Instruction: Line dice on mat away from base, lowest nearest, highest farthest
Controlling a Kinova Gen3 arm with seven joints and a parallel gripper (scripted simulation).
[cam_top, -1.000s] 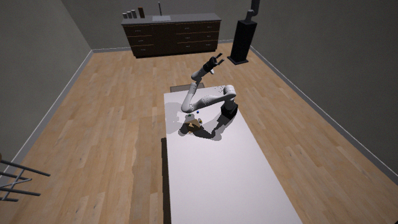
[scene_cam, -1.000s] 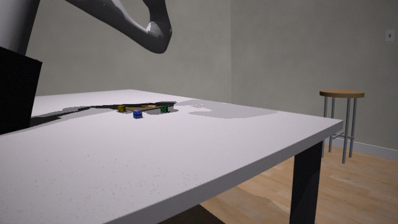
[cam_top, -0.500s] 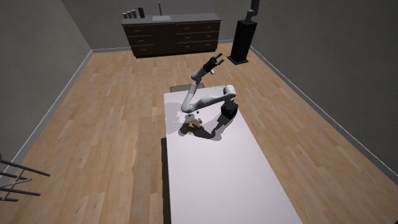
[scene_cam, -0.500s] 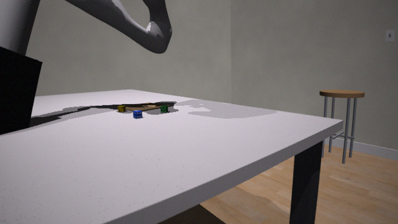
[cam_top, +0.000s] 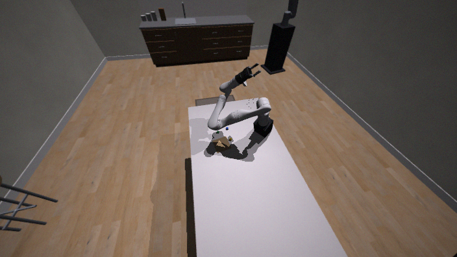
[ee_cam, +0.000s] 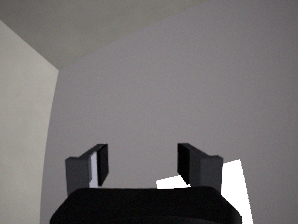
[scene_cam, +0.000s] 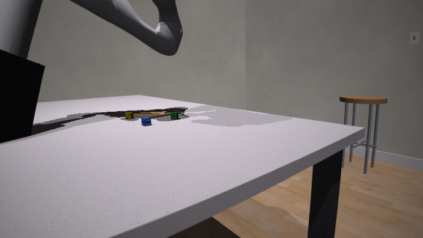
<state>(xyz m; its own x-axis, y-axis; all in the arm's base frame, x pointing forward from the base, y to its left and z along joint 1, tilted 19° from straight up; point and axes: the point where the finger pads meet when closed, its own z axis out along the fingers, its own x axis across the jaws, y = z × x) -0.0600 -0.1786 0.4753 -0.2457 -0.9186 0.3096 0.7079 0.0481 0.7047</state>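
Now: hand 670 mm above the blue die, 190 mm short of it and 60 mm to the left of it. Also, from my hand: tan mat: 670 mm below, 310 mm ahead, 90 mm to the left; yellow die: 670 mm below, 210 mm ahead, 70 mm to the left; green die: 670 mm below, 290 mm ahead, 50 mm to the right.
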